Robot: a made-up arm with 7 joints.
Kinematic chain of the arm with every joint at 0, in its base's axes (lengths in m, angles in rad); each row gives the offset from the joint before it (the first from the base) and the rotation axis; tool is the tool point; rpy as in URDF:
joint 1: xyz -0.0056 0.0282 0.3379 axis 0 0.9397 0.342
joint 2: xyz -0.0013 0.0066 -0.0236 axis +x
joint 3: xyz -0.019 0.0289 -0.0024 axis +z
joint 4: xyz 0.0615 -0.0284 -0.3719 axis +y
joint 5: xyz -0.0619 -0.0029 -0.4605 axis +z
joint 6: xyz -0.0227 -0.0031 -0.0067 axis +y
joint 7: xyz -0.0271 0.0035 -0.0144 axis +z
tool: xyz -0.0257 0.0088 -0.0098 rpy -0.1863 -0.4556 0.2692
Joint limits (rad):
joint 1: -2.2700..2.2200
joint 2: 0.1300..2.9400
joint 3: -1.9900..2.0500
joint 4: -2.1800..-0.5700
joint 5: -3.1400..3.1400
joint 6: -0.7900..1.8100
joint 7: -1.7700..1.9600
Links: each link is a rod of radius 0.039 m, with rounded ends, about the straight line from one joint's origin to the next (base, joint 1, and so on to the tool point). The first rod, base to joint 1, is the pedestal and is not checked.
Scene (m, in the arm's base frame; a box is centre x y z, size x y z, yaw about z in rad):
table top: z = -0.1
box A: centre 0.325 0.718 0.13 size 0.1 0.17 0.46 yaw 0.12
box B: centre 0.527 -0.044 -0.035 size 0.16 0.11 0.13 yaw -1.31
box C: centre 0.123 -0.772 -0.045 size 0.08 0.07 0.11 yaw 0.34
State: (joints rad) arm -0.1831 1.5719 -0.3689 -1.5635 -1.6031 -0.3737 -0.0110
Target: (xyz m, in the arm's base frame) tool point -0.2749 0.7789 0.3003
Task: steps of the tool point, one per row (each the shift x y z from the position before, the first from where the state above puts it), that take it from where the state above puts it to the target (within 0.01 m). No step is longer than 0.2 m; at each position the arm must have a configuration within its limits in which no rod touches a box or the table.
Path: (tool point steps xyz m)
1: -0.0179 -0.0682 0.0465
2: -0.0240 -0.0839 0.0389
3: -0.0344 -0.0951 0.0234
4: -0.0022 0.0974 -0.1499
5: -0.0683 0.1084 -0.1336
6: -0.1250 0.1109 -0.0896
7: -0.1605 0.1034 -0.0251
8: -0.1673 0.0857 0.0478
9: -0.1444 0.0603 0.1154
10: -0.0956 0.0310 0.1649

